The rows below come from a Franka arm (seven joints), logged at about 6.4 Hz.
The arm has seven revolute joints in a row. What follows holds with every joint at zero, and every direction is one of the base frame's. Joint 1 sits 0.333 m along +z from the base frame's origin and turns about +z. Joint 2 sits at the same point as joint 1 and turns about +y. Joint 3 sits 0.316 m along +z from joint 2 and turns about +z. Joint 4 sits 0.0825 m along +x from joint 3 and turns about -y. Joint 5 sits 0.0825 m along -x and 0.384 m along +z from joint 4 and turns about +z. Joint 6 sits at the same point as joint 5 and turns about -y. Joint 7 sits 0.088 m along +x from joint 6 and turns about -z. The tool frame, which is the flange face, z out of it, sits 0.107 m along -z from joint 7; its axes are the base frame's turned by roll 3.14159, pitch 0 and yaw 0 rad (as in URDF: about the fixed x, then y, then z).
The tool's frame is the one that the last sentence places.
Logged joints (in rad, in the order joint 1, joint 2, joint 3, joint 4, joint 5, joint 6, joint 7), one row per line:
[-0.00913 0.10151 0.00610 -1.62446 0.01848 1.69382 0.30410]
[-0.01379 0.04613 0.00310 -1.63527 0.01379 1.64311 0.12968]
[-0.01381 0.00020 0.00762 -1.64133 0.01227 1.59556 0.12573]
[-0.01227 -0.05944 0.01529 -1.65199 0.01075 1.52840 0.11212]
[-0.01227 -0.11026 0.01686 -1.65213 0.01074 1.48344 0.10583]
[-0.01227 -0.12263 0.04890 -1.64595 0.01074 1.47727 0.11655]
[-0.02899 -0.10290 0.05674 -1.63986 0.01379 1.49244 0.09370]
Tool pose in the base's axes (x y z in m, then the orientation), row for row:
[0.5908 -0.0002 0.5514 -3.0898 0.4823 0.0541]
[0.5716 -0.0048 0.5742 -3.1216 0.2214 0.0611]
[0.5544 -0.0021 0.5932 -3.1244 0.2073 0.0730]
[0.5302 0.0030 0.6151 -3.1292 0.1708 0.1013]
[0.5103 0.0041 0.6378 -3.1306 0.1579 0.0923]
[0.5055 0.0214 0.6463 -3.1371 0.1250 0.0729]
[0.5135 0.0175 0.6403 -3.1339 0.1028 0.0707]
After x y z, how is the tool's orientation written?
As a rotation vector, in radians.
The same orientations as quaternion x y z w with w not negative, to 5 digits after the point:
[-0.98786 0.15420 0.01730 0.00695]
[-0.99729 0.07073 0.01952 0.00578]
[-0.99752 0.06618 0.02331 0.00474]
[-0.99799 0.05447 0.03231 0.00305]
[-0.99829 0.05035 0.02943 0.00283]
[-0.99894 0.03980 0.02321 0.00058]
[-0.99921 0.03278 0.02254 0.00261]

